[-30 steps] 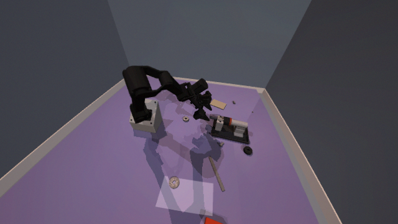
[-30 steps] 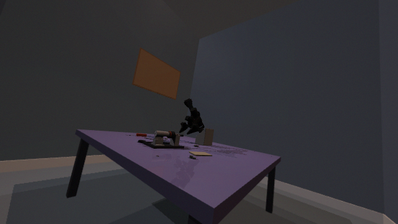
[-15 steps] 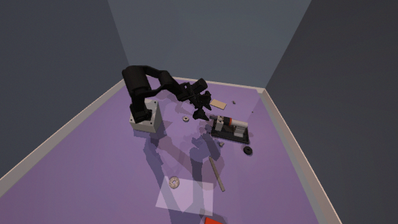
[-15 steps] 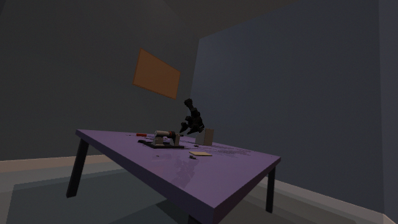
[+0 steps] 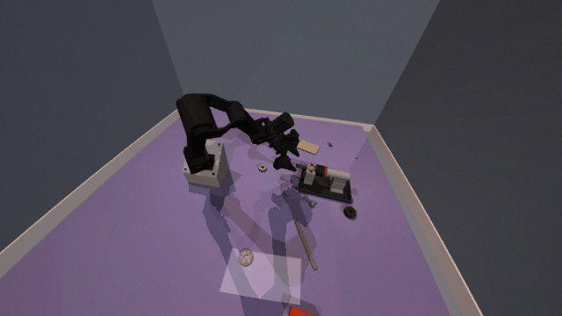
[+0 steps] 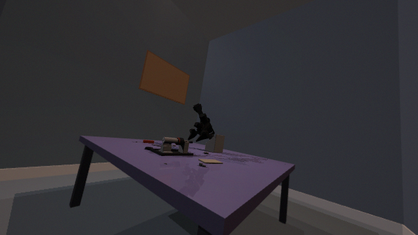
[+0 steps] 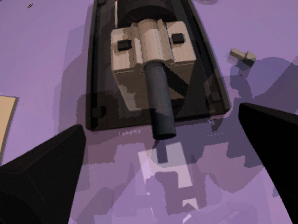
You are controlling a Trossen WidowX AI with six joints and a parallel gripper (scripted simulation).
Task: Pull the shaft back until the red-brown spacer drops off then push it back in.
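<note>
My gripper tip is now 8 cm short of the dark shaft, 1 cm to the left of it and 1 cm above it. From my gripper tip the other things lie so: grey washer 16 cm behind, 9 cm below, 3 cm to the left; then red-brown spacer 12 cm ahead, 2 cm to the right, 1 cm below; then black spacer 9 cm ahead, 1 cm to the right, 1 cm below.
</note>
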